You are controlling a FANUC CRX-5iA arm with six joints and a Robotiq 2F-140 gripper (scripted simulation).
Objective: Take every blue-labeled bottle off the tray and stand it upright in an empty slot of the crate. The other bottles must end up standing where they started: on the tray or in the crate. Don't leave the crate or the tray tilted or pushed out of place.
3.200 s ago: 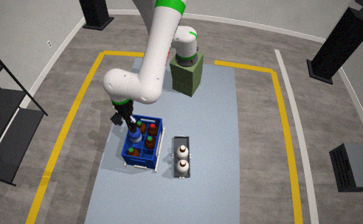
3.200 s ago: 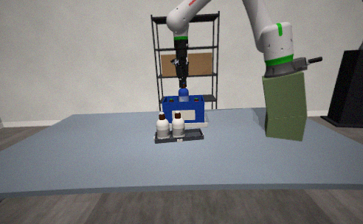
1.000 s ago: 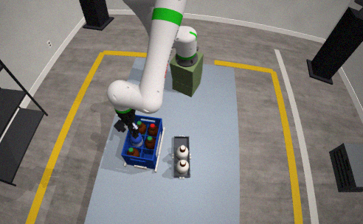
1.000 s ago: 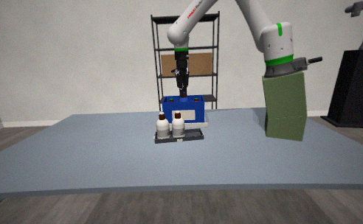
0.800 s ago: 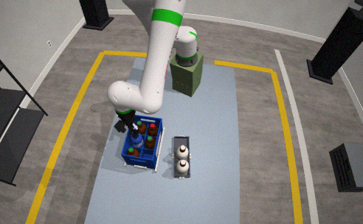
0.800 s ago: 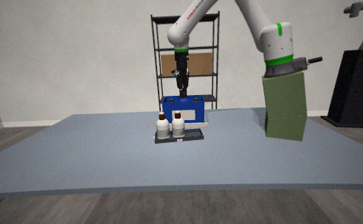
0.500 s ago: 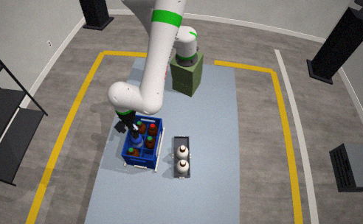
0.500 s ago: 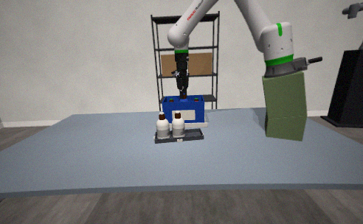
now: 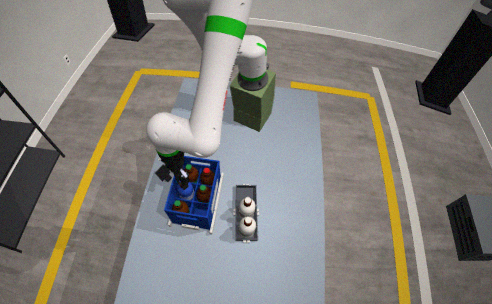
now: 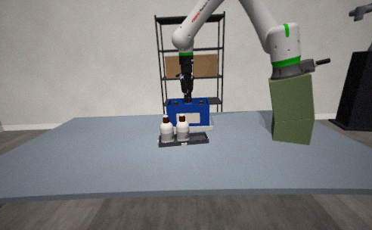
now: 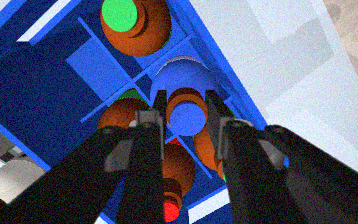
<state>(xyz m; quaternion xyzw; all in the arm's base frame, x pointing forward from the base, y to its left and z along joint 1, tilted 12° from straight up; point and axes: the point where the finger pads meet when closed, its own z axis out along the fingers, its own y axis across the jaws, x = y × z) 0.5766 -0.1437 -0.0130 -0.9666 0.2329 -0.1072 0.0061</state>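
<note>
The blue-labeled bottle is 80 mm below my hand. From my hand the other things lie so: blue crate (10 mm behind, 40 mm to the left, 110 mm below).
</note>
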